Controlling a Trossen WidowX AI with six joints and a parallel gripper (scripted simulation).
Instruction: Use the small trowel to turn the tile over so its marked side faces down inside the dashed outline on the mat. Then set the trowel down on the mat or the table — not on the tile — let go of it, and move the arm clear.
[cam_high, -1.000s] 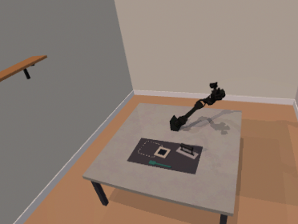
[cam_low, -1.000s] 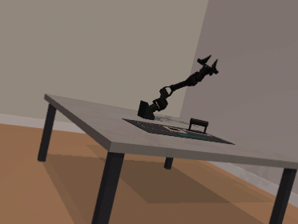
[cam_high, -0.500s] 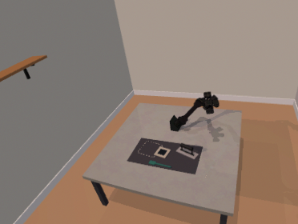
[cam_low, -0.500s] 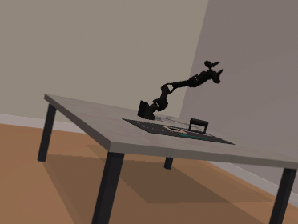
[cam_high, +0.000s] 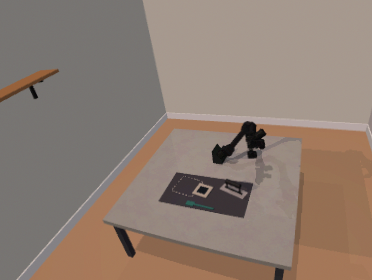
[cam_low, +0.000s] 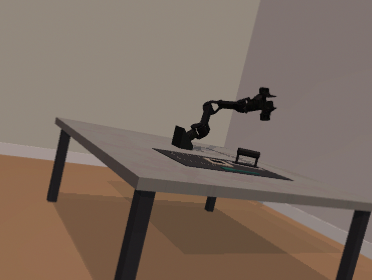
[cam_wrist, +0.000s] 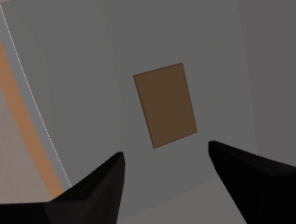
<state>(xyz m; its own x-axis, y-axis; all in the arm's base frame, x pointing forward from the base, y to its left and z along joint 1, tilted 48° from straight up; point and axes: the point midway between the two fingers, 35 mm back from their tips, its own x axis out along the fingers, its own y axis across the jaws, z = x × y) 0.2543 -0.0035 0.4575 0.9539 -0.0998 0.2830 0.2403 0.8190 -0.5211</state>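
My gripper tip is 110 mm short of the dark mat, 310 mm to the left of it and 390 mm above it. Also, from my gripper tip: green trowel: 250 mm ahead, 320 mm to the right, 370 mm below; then tile: 100 mm ahead, 340 mm to the right, 370 mm below.
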